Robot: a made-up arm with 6 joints.
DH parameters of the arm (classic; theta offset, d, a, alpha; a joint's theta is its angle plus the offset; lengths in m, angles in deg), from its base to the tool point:
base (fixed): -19.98 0 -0.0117 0
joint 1: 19.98 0.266 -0.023 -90
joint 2: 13.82 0 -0.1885 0
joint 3: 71.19 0.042 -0.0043 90
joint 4: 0 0.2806 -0.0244 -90
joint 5: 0 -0.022 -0.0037 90
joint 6: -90 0.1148 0.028 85
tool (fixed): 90 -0.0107 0 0
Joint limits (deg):
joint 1: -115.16..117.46
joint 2: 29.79..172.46
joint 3: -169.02..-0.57
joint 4: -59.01..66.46
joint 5: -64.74..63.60
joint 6: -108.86..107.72
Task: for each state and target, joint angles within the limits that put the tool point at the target. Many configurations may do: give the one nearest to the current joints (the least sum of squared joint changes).
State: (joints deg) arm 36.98 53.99 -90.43 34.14 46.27 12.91
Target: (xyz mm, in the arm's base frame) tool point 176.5 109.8 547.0
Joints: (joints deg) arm 20.40 47.86 -76.71 26.09 55.65 13.24
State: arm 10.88 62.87 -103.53 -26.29 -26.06 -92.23
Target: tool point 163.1 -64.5 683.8
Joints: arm -23.30 52.40 -69.92 0.96 -33.68 -86.89
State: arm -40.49 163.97 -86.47 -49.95 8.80 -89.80
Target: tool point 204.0 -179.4 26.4
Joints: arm -43.30 126.11 -51.72 -46.44 30.81 -88.56
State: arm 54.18 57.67 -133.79 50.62 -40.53 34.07
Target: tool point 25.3 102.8 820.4
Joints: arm 76.81 70.09 -132.99 51.29 -19.43 40.36
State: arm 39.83 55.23 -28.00 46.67 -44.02 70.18
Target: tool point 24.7 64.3 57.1
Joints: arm 53.19 87.69 -0.57 54.96 -13.81 67.67
